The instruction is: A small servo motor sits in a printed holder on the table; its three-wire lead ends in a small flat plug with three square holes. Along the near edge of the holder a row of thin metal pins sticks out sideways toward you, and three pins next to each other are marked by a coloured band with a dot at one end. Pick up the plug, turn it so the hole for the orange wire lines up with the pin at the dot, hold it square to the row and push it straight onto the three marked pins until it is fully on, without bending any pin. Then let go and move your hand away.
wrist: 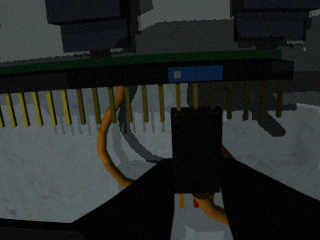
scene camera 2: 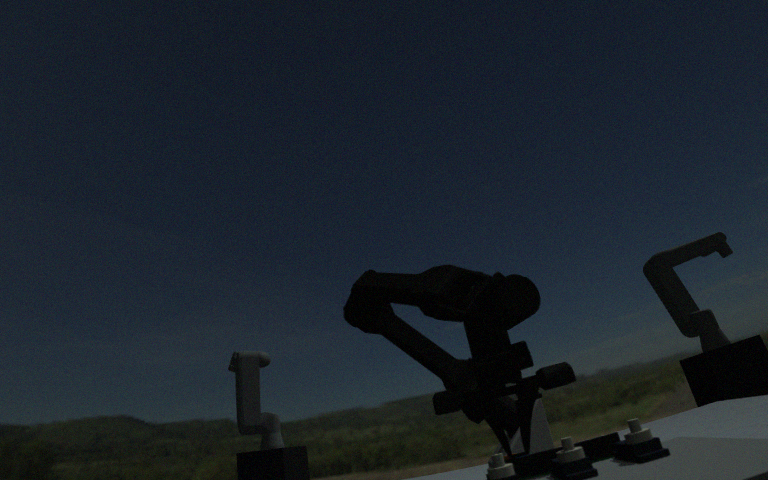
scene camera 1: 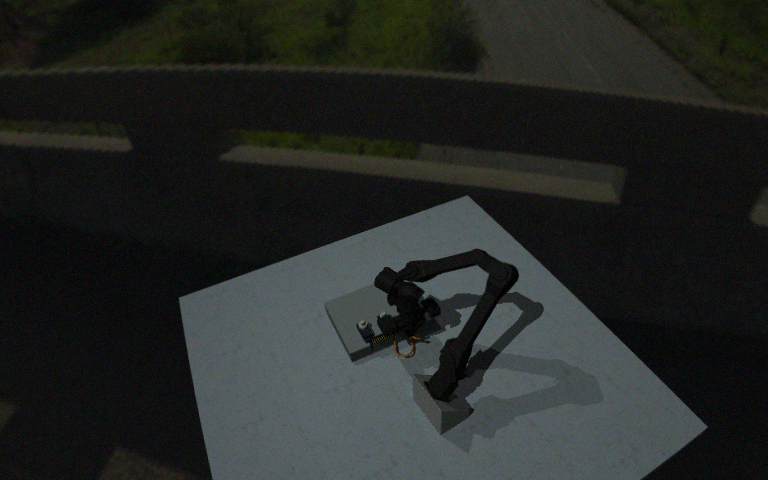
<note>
In view: the gripper [scene camera 2: 519, 455], a grey holder [scene camera 1: 367, 303] and a blue band [wrist: 212, 72].
The gripper also shows in the wrist view [wrist: 196, 168] and in scene camera 1 [scene camera 1: 410, 333].
</note>
